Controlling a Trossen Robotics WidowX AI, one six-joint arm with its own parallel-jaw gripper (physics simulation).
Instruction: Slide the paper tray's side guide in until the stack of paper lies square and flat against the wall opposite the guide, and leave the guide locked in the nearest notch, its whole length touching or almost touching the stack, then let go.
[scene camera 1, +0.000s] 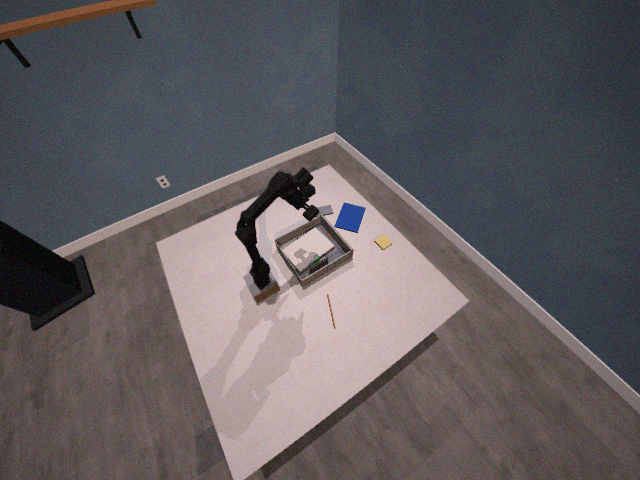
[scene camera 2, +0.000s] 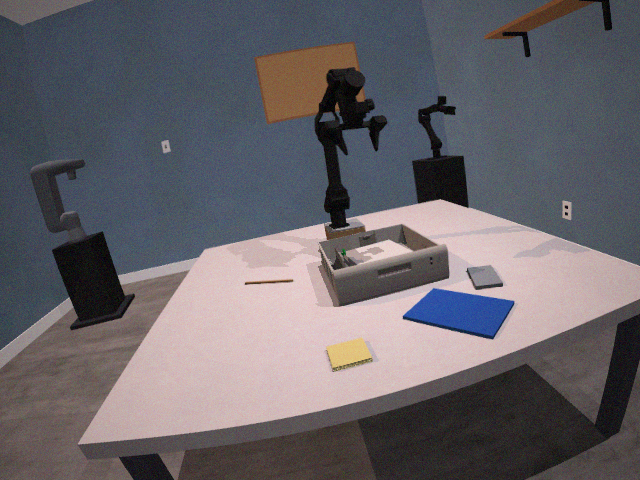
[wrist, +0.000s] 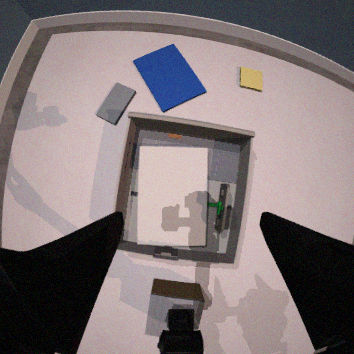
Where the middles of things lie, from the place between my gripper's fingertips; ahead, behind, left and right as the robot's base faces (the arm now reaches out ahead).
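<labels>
I find the blue book (scene camera 2: 482, 316) 36 cm ahead of my hand, 3 cm to the left of it and 35 cm below it. The white paper stack (scene camera 1: 302, 253) is 1 cm behind my hand, 1 cm to the left of it and 32 cm below it. A small grey block (wrist: 112, 107) is well ahead of my hand, a good way to the left of it and well below it, while the yellow note pad (scene camera 2: 352, 353) is a long way ahead of my hand, a good bit to the right of it and a long way below it.
</labels>
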